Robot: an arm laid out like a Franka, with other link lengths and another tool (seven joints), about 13 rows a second.
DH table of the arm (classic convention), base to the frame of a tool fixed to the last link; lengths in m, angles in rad. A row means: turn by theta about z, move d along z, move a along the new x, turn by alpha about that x. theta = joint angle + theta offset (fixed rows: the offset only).
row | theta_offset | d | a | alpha
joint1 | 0 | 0.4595 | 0 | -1.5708
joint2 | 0 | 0 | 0 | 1.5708
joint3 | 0 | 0.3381 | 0.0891 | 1.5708
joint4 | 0 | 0 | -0.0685 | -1.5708
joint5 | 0 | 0.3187 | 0 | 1.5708
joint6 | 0 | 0 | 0.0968 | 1.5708
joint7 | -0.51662 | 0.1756 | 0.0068 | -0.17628
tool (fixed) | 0 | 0.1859 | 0 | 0
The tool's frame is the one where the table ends.
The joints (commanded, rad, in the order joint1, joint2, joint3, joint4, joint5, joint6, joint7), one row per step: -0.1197 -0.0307 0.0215 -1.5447 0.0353 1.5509 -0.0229; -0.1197 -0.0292 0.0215 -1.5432 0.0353 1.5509 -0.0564; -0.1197 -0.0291 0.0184 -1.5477 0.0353 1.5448 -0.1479; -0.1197 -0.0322 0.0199 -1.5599 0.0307 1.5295 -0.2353; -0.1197 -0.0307 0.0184 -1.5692 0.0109 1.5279 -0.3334; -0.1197 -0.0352 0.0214 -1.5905 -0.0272 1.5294 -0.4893; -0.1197 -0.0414 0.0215 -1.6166 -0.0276 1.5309 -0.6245; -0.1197 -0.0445 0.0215 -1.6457 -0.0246 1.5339 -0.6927; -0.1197 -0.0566 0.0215 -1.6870 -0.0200 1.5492 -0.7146; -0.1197 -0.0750 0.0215 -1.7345 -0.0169 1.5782 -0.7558; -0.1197 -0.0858 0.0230 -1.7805 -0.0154 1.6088 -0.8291; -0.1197 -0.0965 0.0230 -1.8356 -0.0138 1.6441 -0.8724; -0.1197 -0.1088 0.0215 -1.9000 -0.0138 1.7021 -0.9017
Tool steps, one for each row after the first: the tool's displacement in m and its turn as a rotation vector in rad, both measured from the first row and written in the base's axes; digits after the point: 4 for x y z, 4 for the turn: 0.0014 0.0006 -0.0001 -0.0013 -0.0010 0.0335; 0.0001 0.0014 -0.0028 -0.0032 0.0067 0.1220; -0.0069 0.0036 -0.0084 -0.0059 0.0288 0.2111; -0.0088 -0.0015 -0.0132 -0.0240 0.0427 0.3067; -0.0131 -0.0087 -0.0194 -0.0578 0.0661 0.4642; -0.0187 -0.0039 -0.0276 -0.0512 0.0823 0.6002; -0.0258 0.0001 -0.0383 -0.0380 0.1014 0.6693; -0.0330 0.0033 -0.0484 -0.0275 0.1119 0.6919; -0.0377 0.0063 -0.0566 -0.0238 0.1098 0.7335; -0.0413 0.0104 -0.0679 -0.0186 0.1114 0.8088; -0.0472 0.0130 -0.0826 -0.0114 0.1176 0.8526; -0.0490 0.0135 -0.0984 -0.0135 0.1114 0.8810
